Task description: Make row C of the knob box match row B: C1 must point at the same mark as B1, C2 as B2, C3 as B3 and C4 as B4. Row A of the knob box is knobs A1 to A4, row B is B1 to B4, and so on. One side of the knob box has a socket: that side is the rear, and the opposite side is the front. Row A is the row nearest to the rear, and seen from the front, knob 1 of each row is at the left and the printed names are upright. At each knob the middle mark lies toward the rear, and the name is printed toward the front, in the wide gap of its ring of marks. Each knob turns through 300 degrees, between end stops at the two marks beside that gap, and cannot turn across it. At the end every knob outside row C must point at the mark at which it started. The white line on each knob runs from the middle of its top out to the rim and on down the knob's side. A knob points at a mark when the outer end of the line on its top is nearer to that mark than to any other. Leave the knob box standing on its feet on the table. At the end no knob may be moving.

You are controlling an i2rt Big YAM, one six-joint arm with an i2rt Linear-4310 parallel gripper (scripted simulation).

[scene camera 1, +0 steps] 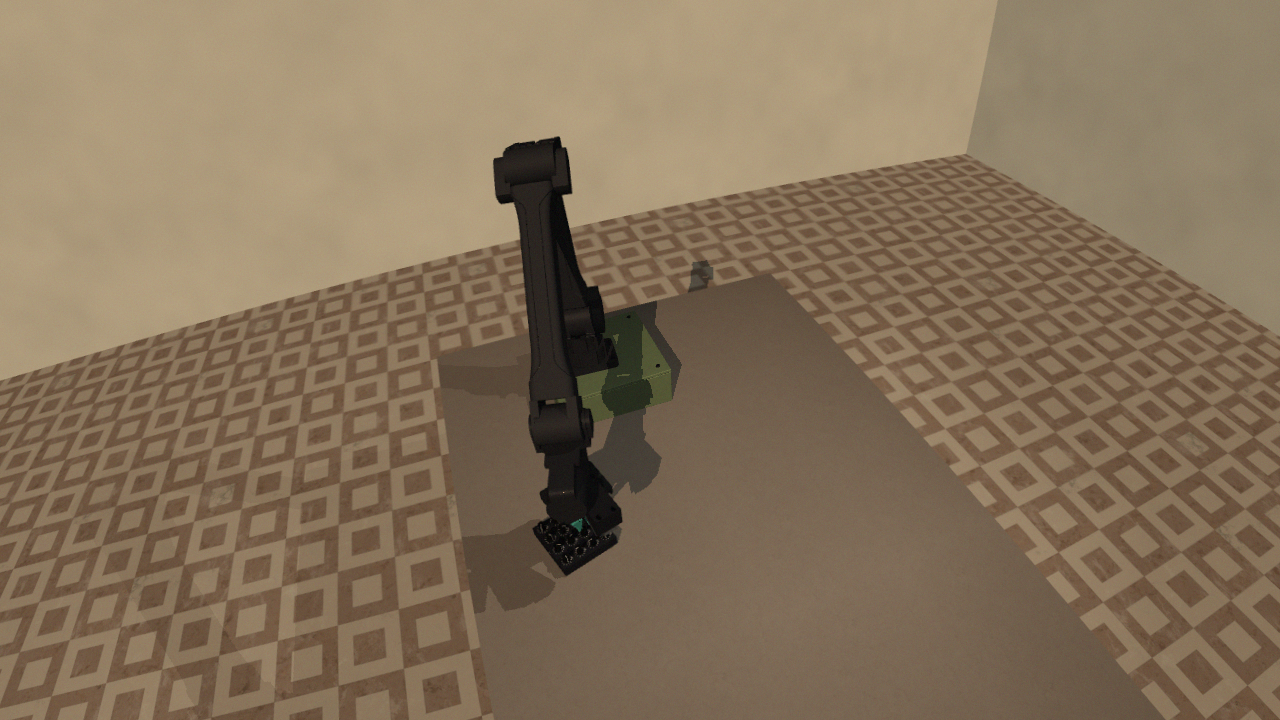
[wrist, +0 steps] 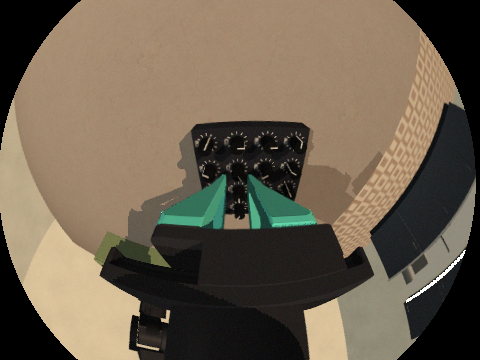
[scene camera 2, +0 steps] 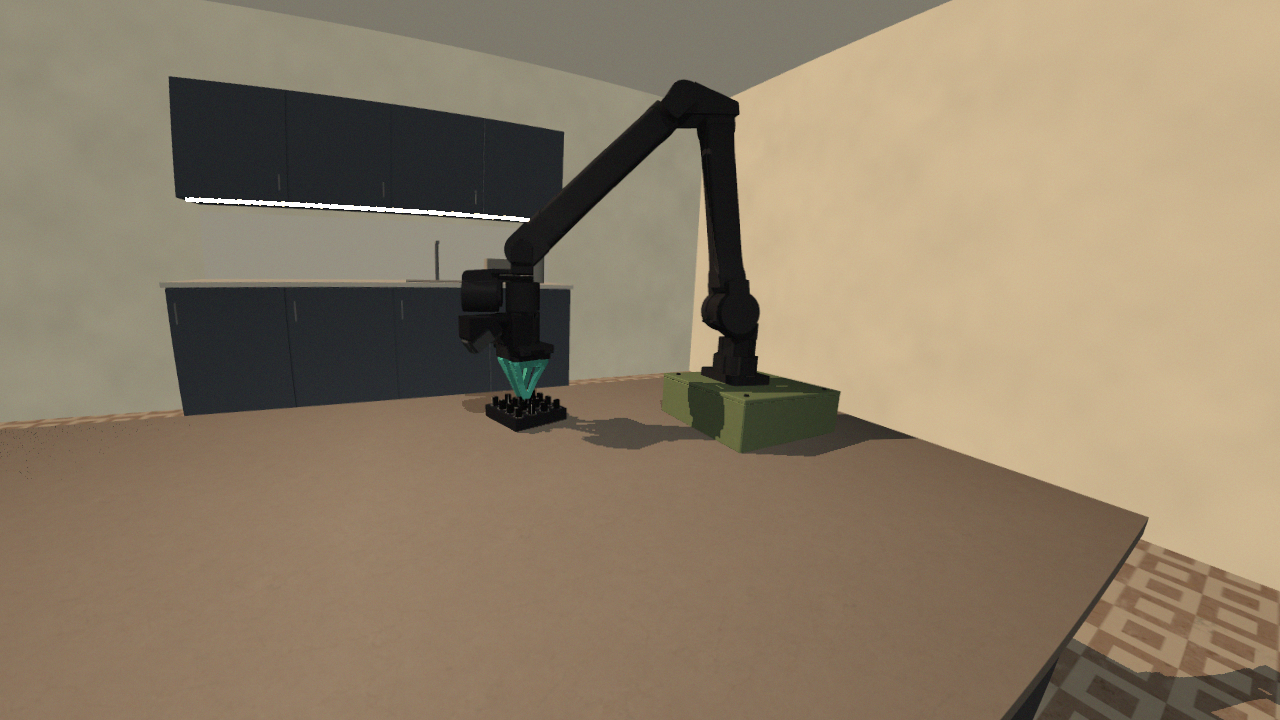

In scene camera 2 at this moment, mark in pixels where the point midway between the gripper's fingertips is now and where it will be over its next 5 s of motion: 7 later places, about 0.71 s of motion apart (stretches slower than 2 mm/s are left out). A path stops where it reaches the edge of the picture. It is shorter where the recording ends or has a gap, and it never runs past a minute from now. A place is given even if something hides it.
The gripper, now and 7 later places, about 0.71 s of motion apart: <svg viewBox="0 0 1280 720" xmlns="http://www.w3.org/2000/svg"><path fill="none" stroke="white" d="M523 397L525 398L525 404L521 385L530 373L535 372L537 381L536 392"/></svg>
